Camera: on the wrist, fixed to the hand. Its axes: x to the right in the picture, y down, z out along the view.
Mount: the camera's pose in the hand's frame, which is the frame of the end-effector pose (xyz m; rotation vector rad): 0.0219 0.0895 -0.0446 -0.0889 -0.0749 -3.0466
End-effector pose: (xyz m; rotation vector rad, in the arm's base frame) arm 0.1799 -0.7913 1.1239 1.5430 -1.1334 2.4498
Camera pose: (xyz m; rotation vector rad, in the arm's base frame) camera 0.0998 -0.8380 1.0805 0.8726 0.9788 -0.0052
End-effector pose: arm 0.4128 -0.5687 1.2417 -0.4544 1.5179 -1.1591
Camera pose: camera 0.3924 -0.5277 1.1501 1.6754 0.3989 1.3674
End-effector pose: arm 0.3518 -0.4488 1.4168 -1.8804 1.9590 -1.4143
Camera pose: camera 0.2520 -0.4587 1.3963 1.6709 1.4035 0.0679
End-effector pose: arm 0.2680 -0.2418 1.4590 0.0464 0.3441 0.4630
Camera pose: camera 0.2329 -0.1535 1.4210 -0.5118 0.0014 -2.5287
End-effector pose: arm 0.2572 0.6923 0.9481 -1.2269 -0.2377 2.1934
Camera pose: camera 0.2478 0.6277 0.8693 0.1691 -1.0585 -0.5442
